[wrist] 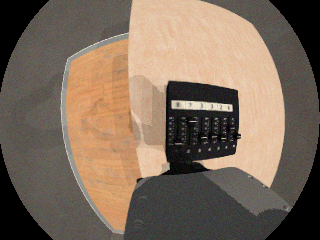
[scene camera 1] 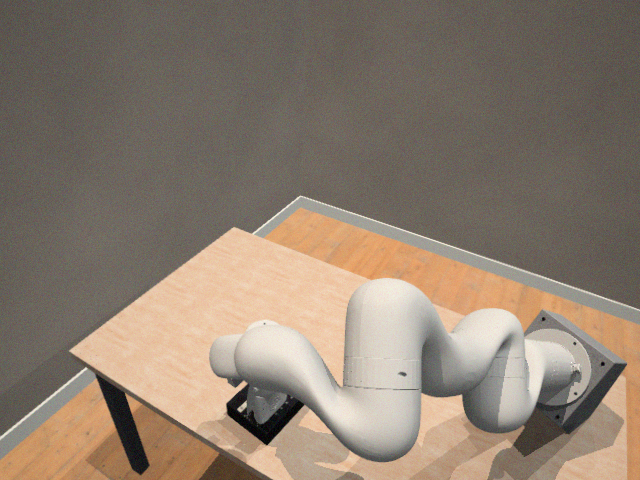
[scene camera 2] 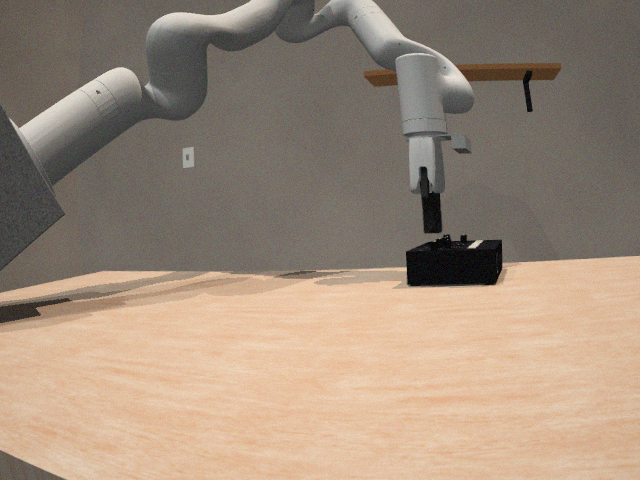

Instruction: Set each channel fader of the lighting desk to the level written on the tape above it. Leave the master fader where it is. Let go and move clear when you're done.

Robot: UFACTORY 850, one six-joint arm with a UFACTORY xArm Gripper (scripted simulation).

Labels:
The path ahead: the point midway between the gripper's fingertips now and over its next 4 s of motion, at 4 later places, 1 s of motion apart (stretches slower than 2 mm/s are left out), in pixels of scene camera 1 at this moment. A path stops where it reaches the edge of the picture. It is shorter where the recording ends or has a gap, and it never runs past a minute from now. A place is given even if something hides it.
My gripper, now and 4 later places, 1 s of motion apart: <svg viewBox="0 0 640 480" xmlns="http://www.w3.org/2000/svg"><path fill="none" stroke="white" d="M266 423L266 426L264 424L260 421L256 418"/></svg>

